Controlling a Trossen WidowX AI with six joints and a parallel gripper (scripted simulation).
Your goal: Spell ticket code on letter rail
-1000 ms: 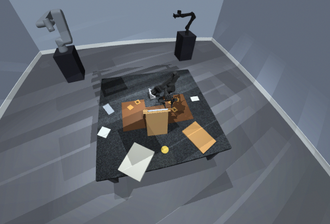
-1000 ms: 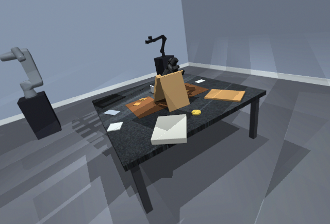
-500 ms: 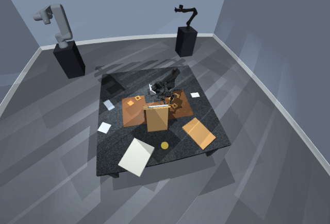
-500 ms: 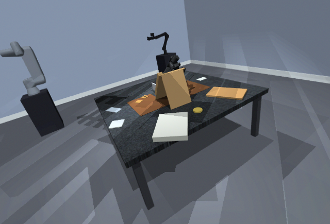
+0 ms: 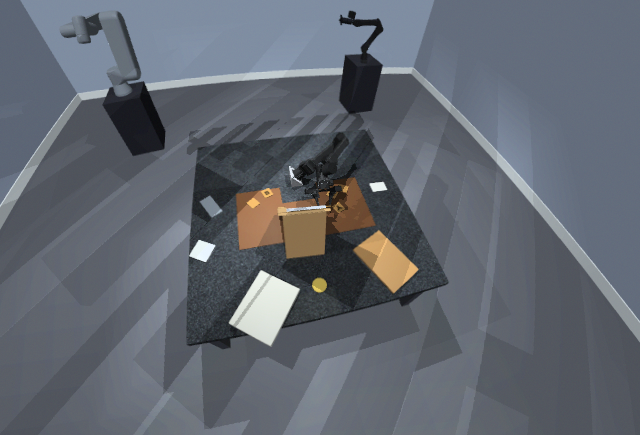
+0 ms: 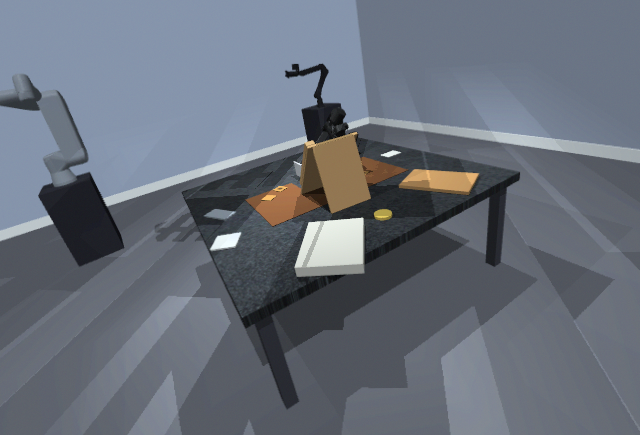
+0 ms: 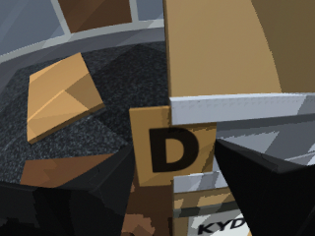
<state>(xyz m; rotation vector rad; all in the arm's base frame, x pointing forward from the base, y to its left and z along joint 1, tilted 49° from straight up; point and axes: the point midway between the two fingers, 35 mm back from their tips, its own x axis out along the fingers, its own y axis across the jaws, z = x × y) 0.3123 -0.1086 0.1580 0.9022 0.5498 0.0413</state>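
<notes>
Right now the white ticket is 7 cm behind my gripper tip, 4 cm to the right of it and 9 cm below it. From my gripper tip the other things lie so: white box 35 cm ahead, 41 cm to the right, 15 cm below; brown mat 16 cm behind, 6 cm to the right, 17 cm below; flat tan slab 32 cm ahead, 24 cm to the left, 16 cm below.
</notes>
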